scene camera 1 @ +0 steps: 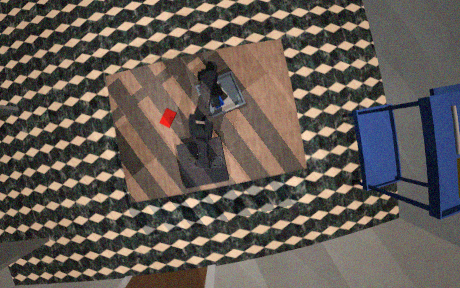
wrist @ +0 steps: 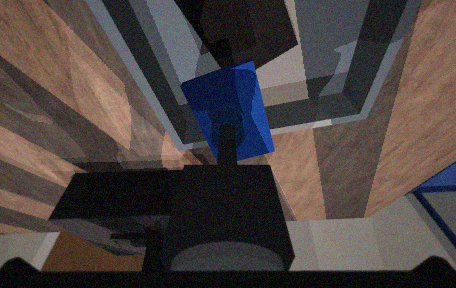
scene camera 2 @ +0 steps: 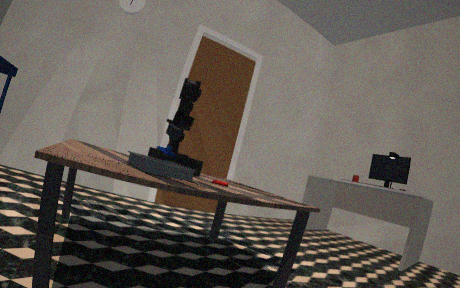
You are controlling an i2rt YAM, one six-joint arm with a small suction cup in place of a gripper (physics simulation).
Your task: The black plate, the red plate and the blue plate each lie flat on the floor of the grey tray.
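Frame: origin at the arm's base, x left, y ahead, z down, level; millimetres.
Where they show: end effector, tool point: (wrist: 227, 114) (scene camera 2: 167, 152); arm's base, origin of the base link: (scene camera 1: 205, 162) (wrist: 163, 238).
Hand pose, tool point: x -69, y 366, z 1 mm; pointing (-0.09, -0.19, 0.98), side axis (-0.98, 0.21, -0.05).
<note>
Each offset is from my tool point to the top centre of the thing. Level surfaces: height alone.
The blue plate @(dx -5, dy +0, dz -20 mm) (scene camera 1: 219, 102) (scene camera 2: 165, 150) (wrist: 256, 115) hangs on my suction cup (wrist: 227, 132), over the near part of the grey tray @(dx -24, dy +46, dz +40 mm) (scene camera 1: 239, 89) (scene camera 2: 160, 166) (wrist: 345, 120). In scene camera 2 it shows just above the tray's rim. In the wrist view it covers part of the near rim. The black plate @(dx +0, dy +59, dz +78 mm) (wrist: 272, 30) appears as a dark slab inside the tray, beyond the blue plate; part of it is cut off by the view's edge. The red plate @(dx +319, dy -88, dz +79 mm) (scene camera 1: 168, 118) (scene camera 2: 220, 183) lies flat on the table, outside the tray.
The wooden table @(dz +90 mm) (scene camera 1: 270, 145) (scene camera 2: 260, 194) carries the arm's dark base (scene camera 1: 202, 170), on the near side of the tray. A blue chair-like frame (scene camera 1: 377, 150) stands on the floor to the right of the table. A white desk (scene camera 2: 370, 200) with a monitor (scene camera 2: 390, 169) stands behind.
</note>
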